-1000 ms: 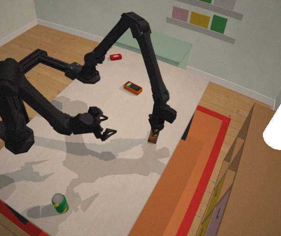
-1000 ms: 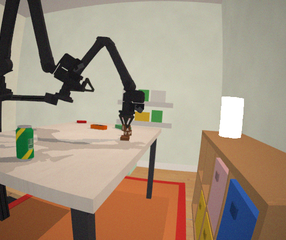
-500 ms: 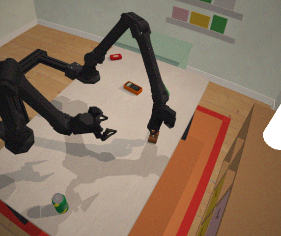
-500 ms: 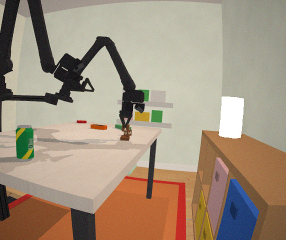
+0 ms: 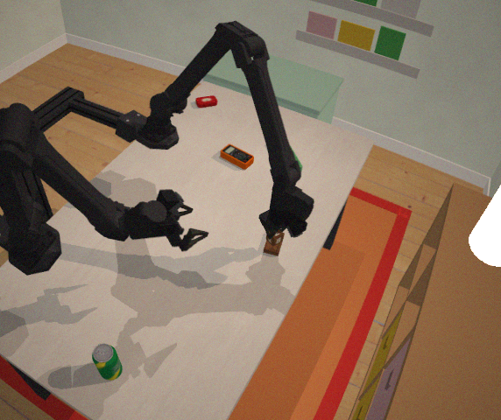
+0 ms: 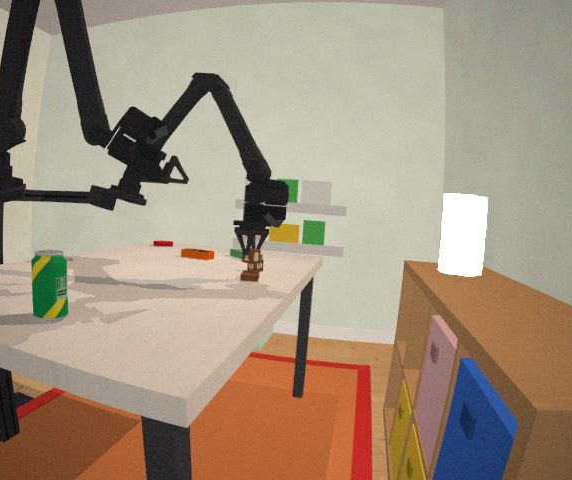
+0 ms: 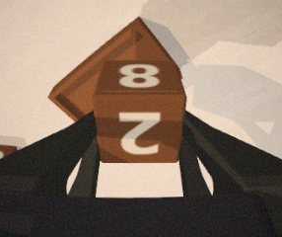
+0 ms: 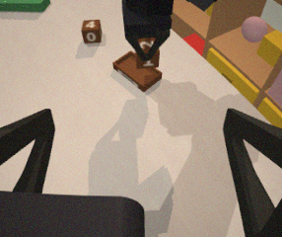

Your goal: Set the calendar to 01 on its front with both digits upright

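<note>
The brown tray is 2 cm to the left of my left hand and 7 cm below it. Also, from my left hand: red item (65 cm behind, 63 cm to the left, 7 cm below); then brown number cube (1 cm below); then orange multimeter (33 cm behind, 34 cm to the left, 7 cm below).
</note>
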